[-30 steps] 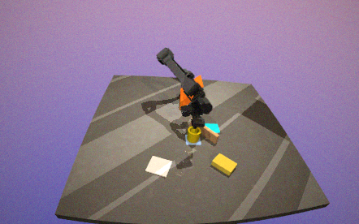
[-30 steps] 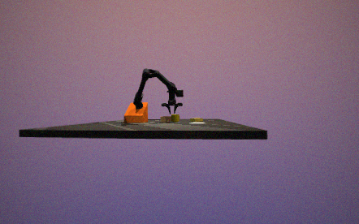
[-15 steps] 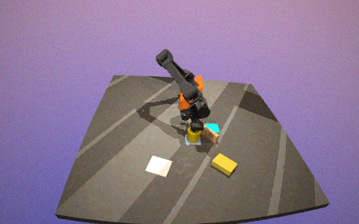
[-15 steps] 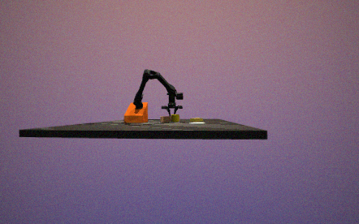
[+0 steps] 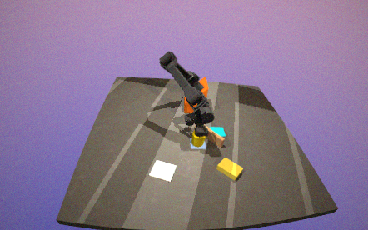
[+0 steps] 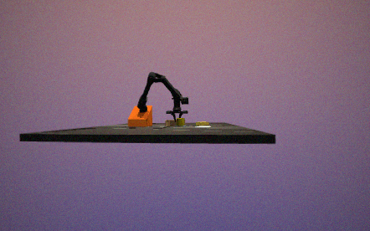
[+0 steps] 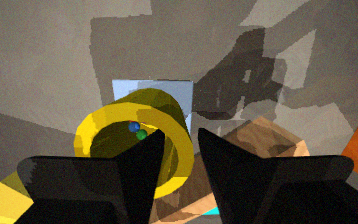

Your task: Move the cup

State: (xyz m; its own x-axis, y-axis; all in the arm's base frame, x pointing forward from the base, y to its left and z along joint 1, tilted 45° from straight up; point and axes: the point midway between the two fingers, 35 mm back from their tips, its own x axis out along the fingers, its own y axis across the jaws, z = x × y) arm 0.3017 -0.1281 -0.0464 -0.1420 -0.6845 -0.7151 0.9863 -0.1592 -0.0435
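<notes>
Now: the blue pad 30 mm ahead of my gripper tip and 50 mm below it. From my gripper tip the other things lie so: cyan pad 70 mm behind, 140 mm to the left, 50 mm below; then wooden plank 20 mm behind, 70 mm to the left, 20 mm below; then yellow cup 30 mm ahead.
</notes>
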